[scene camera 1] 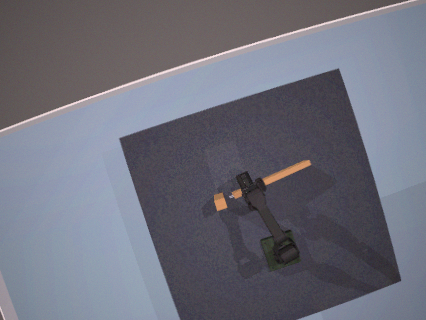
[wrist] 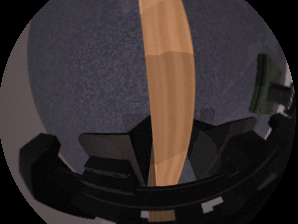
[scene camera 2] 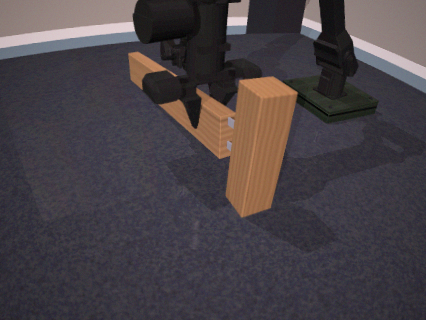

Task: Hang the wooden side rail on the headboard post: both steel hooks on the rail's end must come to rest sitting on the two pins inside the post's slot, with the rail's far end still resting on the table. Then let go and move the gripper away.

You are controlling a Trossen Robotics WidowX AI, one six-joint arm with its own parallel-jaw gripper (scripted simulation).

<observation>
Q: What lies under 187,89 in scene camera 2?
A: My gripper.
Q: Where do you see a wooden side rail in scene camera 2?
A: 215,128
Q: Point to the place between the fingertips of my gripper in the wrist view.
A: At 162,117
</observation>
